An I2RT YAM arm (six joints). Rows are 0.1 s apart.
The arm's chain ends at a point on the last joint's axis. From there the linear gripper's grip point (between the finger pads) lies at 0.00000 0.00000 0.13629 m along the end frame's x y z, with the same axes.
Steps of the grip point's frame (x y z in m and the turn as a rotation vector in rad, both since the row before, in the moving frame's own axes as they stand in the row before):
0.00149, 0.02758, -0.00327, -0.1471, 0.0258, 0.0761
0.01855, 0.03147, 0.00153, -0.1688, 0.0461, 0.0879
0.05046, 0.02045, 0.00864, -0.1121, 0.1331, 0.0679
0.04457, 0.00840, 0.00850, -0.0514, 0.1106, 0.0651
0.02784, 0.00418, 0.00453, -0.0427, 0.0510, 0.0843
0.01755, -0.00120, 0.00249, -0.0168, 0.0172, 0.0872
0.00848, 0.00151, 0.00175, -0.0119, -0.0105, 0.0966
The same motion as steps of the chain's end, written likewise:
-0.00125, 0.00749, -0.00175, -0.1471, 0.0258, 0.0761
0.01331, 0.00834, 0.00361, -0.1688, 0.0461, 0.0879
0.03294, 0.00465, 0.01070, -0.1121, 0.1331, 0.0679
0.02977, 0.00093, 0.00951, -0.0514, 0.1106, 0.0651
0.02115, -0.00192, 0.00483, -0.0427, 0.0510, 0.0843
0.01531, -0.00359, 0.00253, -0.0168, 0.0172, 0.0872
0.00999, -0.00004, 0.00177, -0.0119, -0.0105, 0.0966

